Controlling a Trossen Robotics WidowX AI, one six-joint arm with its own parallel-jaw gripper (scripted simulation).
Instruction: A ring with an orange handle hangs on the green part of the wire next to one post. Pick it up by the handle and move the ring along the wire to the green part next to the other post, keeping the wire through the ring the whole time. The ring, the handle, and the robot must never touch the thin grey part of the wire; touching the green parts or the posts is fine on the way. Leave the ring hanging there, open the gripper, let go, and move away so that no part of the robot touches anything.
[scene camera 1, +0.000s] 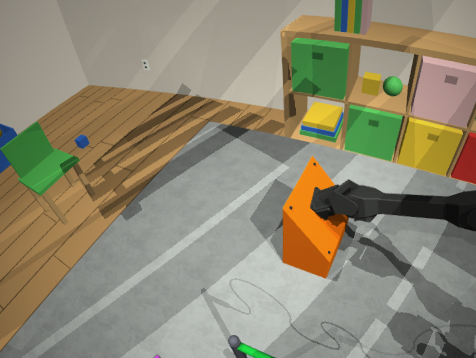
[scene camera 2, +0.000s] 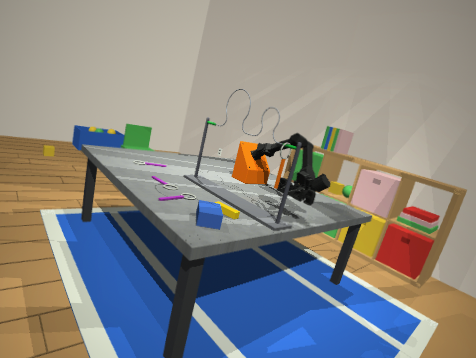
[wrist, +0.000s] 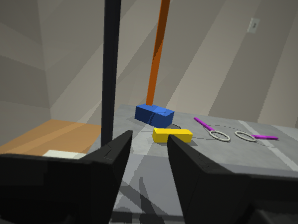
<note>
I see my gripper (wrist: 150, 136) and a blue block (wrist: 156, 116).
Scene camera 1 misses the blue block: it is out of frame.
</note>
